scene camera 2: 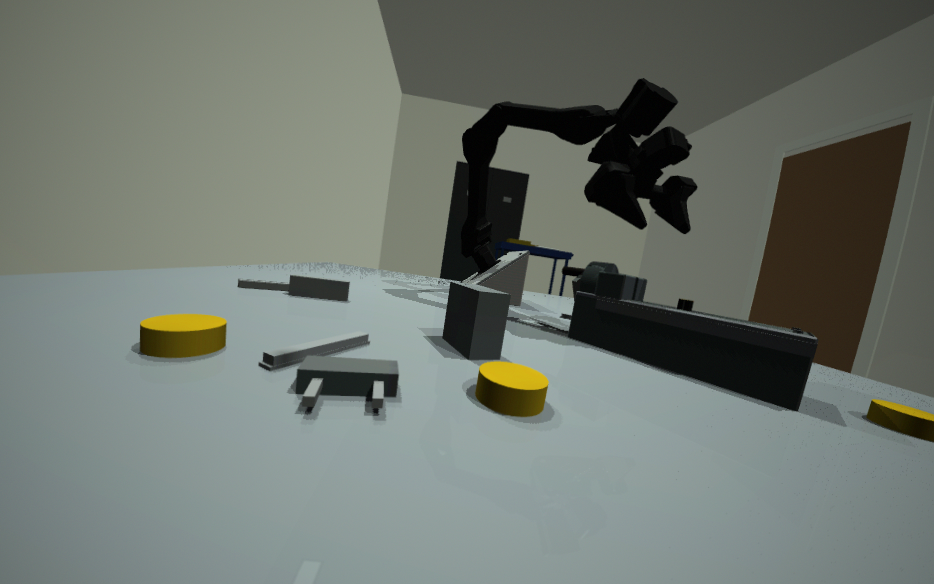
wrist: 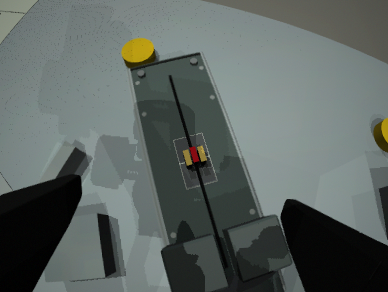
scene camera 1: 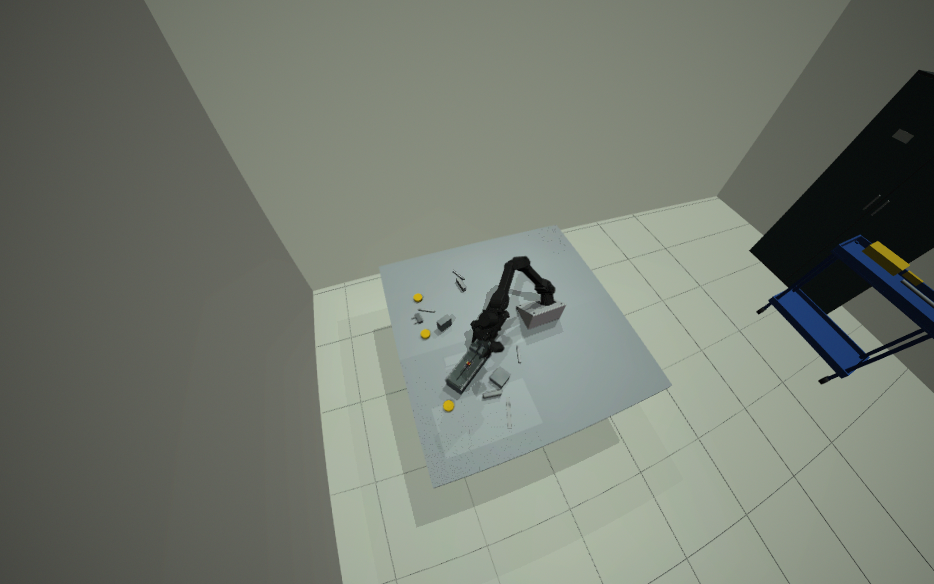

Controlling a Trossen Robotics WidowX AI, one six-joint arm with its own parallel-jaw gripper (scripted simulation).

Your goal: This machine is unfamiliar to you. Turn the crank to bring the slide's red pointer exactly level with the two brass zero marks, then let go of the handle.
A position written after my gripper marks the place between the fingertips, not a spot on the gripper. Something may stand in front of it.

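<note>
My gripper [scene camera 2: 666, 230] is open and it holds nothing; you can see my gripper in the wrist view [wrist: 184, 199] too. There's a machine [scene camera 2: 769, 363], and the machine is also visible in the wrist view [wrist: 212, 225] and in scene camera 1 [scene camera 1: 462, 374]. There's a grey block [scene camera 2: 476, 316], and a grey block [wrist: 85, 250] as well. I also see a bracket [scene camera 2: 317, 376], and in the wrist view the bracket is out of frame.
</note>
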